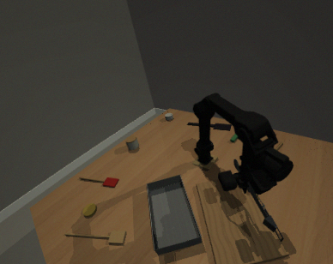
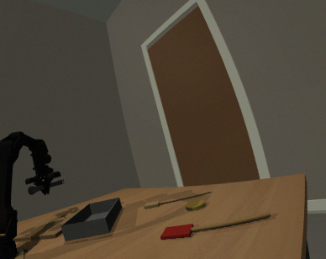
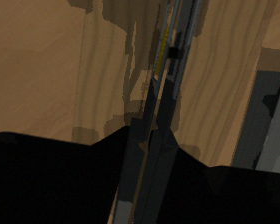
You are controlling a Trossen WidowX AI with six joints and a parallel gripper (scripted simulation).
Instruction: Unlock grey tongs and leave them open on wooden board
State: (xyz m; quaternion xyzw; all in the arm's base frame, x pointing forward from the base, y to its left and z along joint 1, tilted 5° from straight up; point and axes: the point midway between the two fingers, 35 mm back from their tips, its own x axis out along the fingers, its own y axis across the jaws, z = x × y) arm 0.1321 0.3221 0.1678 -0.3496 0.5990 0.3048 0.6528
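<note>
My gripper tip is now 140 mm above the wooden board, 20 mm to the left of it and 20 mm short of it. Round my gripper tip: roasting tin: 220 mm to the right, 190 mm ahead, 120 mm below; then green tool: 470 mm behind, 300 mm to the right, 140 mm below; then red spatula: 660 mm to the right, 360 mm ahead, 150 mm below.
</note>
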